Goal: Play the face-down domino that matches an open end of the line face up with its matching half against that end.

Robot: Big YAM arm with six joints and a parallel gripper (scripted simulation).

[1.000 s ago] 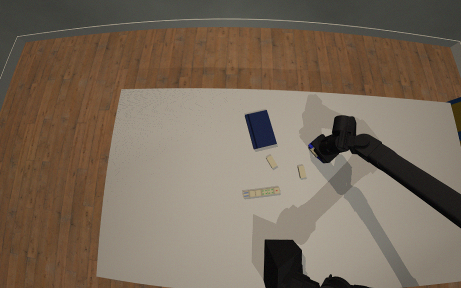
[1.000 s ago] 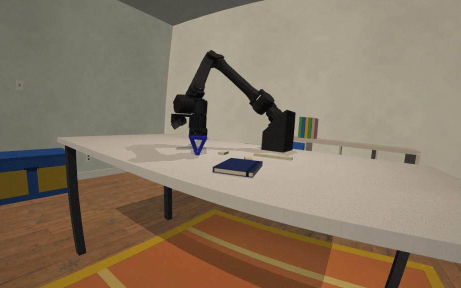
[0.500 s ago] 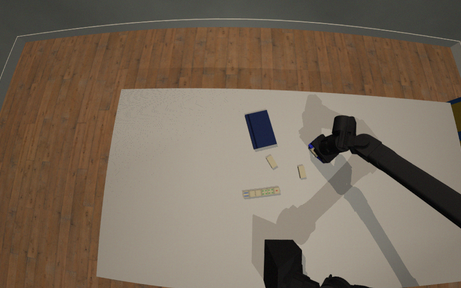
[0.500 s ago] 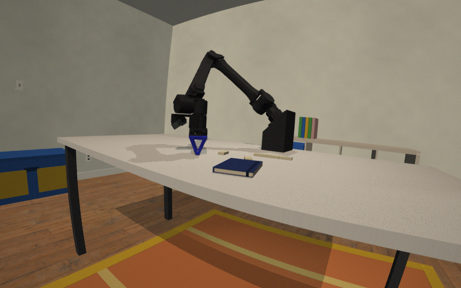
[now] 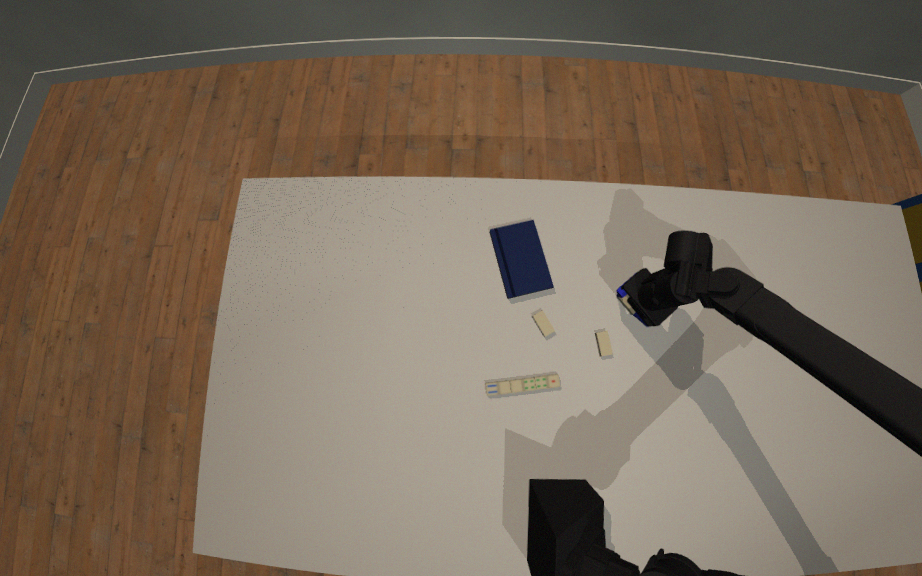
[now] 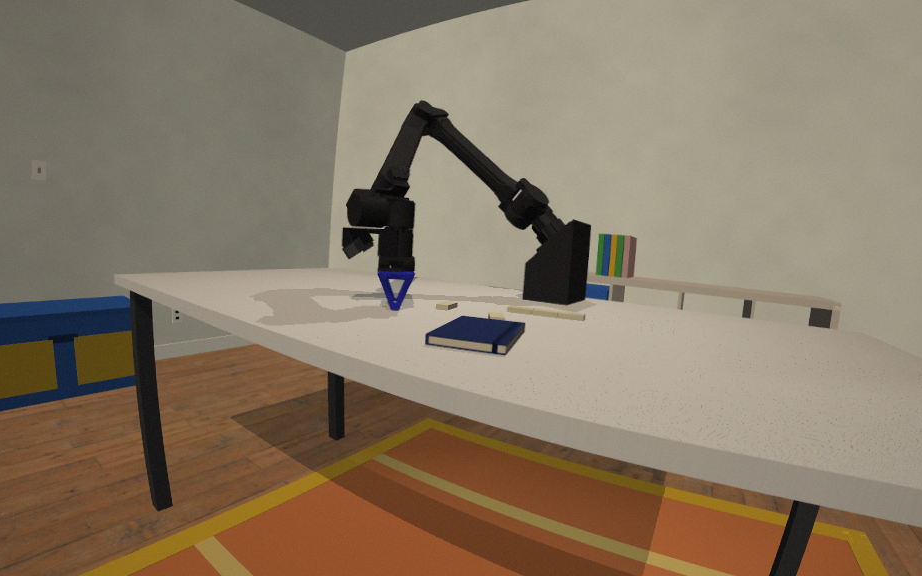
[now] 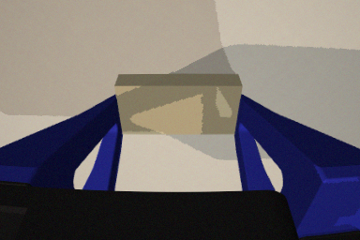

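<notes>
Right now the domino is right at my hand. From my hand the other things lie so: dark blue book (230 mm to the left, 120 mm ahead).
</notes>
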